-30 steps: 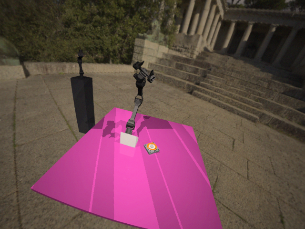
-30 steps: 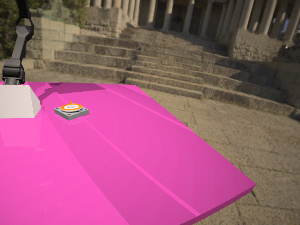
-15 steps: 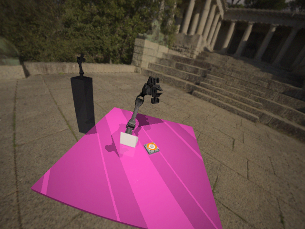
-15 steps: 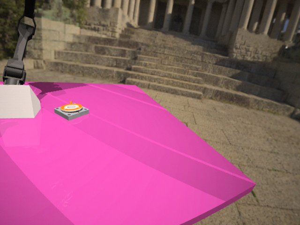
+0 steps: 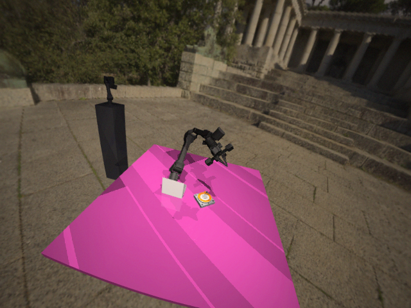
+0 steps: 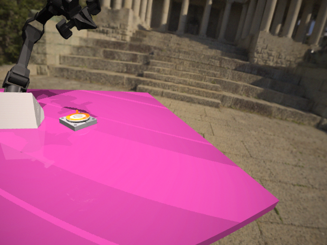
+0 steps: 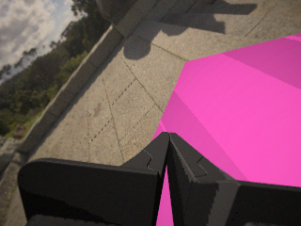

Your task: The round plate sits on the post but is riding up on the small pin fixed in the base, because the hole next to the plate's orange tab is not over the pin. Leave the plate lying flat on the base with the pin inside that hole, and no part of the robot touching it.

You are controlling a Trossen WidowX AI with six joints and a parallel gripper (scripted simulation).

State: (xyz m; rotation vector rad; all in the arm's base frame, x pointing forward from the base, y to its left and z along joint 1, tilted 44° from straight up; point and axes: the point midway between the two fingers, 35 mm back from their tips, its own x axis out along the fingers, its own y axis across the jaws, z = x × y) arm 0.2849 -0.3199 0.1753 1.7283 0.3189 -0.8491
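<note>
Right now my gripper tip is 39 cm above the grey square base, 10 cm to the right of it and 7 cm past it.
</note>
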